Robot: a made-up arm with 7 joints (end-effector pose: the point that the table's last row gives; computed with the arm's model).
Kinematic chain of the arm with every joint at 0, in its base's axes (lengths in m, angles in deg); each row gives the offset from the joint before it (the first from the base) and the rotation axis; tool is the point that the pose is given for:
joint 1: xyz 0 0 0.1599 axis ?
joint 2: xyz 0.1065 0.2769 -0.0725 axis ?
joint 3: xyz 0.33 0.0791 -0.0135 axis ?
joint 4: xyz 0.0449 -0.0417 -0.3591 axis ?
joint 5: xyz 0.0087 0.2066 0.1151 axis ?
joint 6: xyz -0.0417 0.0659 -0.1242 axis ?
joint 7: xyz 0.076 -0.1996 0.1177 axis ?
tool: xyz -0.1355 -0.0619 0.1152
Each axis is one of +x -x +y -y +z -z.
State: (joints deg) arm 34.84 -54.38 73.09 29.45 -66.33 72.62 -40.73
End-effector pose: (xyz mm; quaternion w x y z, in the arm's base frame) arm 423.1 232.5 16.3 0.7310 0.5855 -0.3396 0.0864
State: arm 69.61 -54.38 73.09 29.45 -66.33 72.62 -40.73
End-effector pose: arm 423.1 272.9 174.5 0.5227 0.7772 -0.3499 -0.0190
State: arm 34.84 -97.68 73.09 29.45 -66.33 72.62 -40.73
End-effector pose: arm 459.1 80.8 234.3 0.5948 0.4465 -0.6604 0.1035
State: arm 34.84 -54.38 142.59 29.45 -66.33 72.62 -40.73
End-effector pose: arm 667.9 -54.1 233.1 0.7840 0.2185 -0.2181 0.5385
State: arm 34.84 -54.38 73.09 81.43 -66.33 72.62 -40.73
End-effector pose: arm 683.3 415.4 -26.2 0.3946 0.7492 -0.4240 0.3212
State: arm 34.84 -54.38 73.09 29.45 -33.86 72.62 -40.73
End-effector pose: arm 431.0 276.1 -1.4 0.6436 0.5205 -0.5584 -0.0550
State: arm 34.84 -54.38 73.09 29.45 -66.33 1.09 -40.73
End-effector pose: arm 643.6 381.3 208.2 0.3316 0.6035 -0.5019 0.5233
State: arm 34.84 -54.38 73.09 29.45 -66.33 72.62 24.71
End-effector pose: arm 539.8 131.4 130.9 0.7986 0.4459 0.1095 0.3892
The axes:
joint 1: +x
joint 2: +y
joint 3: +z
joint 4: -y
joint 5: -x
joint 6: -z
joint 7: +y

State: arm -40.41 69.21 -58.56 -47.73 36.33 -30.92 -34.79
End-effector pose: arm 66.1 -256.4 -377.8 0.6432 -0.2635 0.6307 -0.3451
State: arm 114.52 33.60 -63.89 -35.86 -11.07 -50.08 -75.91
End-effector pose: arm 199.0 522.9 676.2 0.4394 0.7945 0.1430 -0.3940
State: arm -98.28 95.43 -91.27 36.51 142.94 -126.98 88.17
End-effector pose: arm -424.8 -312.0 70.7 0.4428 -0.8001 -0.0761 0.3975
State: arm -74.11 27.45 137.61 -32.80 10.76 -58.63 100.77
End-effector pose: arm -213.9 -198.4 -324.1 0.6296 0.4786 -0.3059 -0.5300
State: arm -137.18 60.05 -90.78 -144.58 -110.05 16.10 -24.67
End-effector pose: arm 170.4 -551.9 496.2 0.2287 -0.5380 0.7079 0.3964
